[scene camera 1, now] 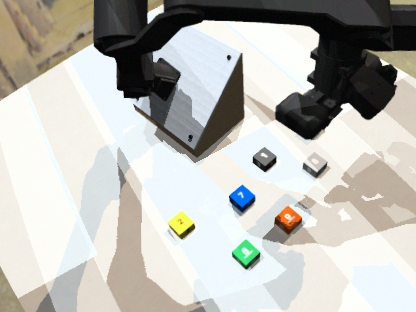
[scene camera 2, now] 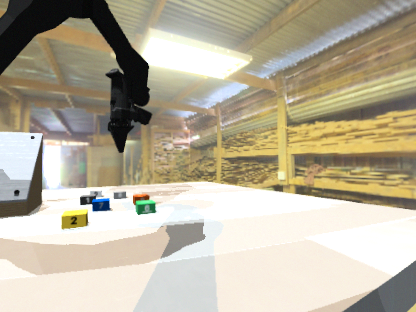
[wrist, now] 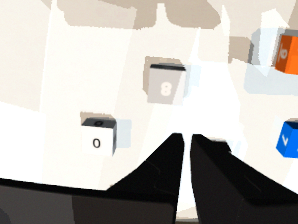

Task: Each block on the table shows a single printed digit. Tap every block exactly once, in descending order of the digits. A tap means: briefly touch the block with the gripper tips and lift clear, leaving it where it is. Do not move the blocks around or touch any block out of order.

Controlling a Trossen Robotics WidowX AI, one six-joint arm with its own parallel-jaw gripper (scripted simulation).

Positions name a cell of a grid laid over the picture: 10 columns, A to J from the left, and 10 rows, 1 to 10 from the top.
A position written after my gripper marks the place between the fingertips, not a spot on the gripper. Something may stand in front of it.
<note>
My gripper (scene camera 1: H5) is shut, holding nothing. I also see a grey block (wrist: F4) and a light block (wrist: D7).
My gripper is seen too in scene camera 2 (scene camera 2: C5) and in the wrist view (wrist: G7).
</note>
